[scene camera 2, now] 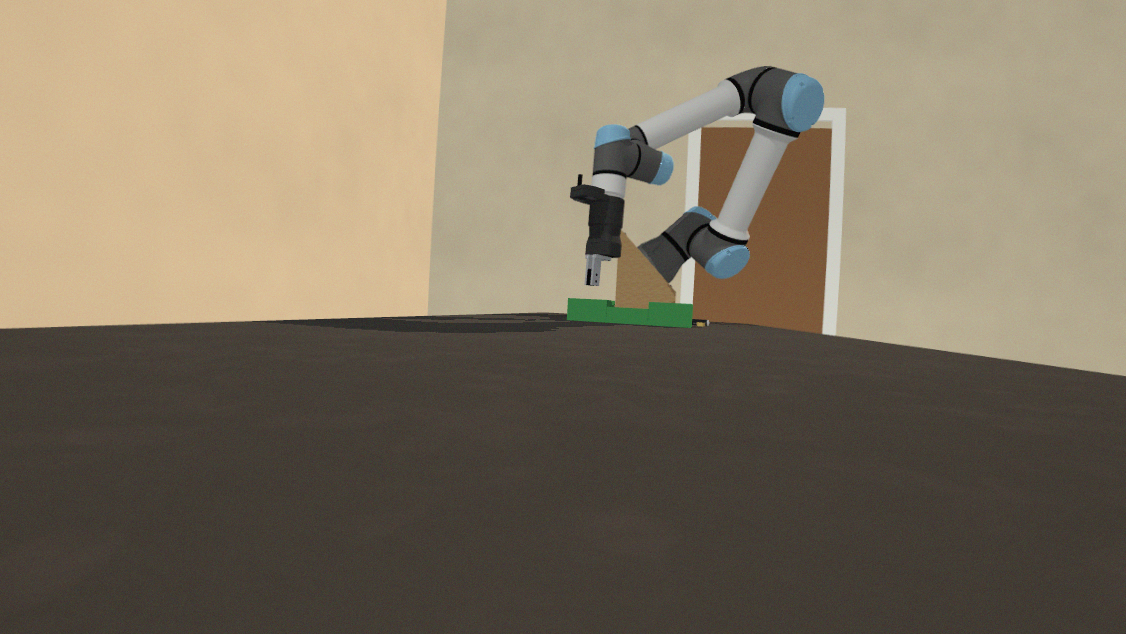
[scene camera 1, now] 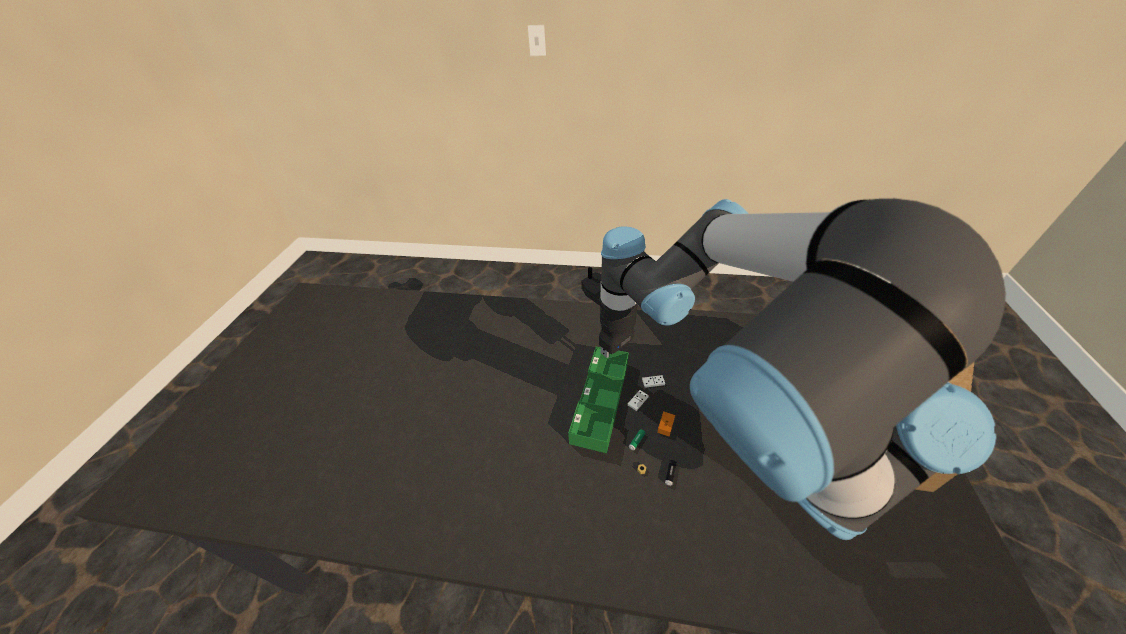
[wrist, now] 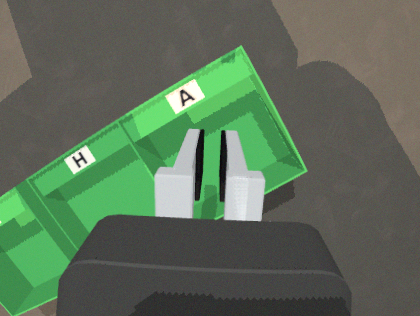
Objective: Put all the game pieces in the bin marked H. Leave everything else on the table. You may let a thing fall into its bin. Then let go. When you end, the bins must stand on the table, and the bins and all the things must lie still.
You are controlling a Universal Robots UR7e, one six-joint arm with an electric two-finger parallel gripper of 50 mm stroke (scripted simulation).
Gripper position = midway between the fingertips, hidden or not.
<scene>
I see my gripper (scene camera 2: 591,285).
My gripper shows as well in scene camera 1 (scene camera 1: 607,353) and in the wrist view (wrist: 211,151).
</scene>
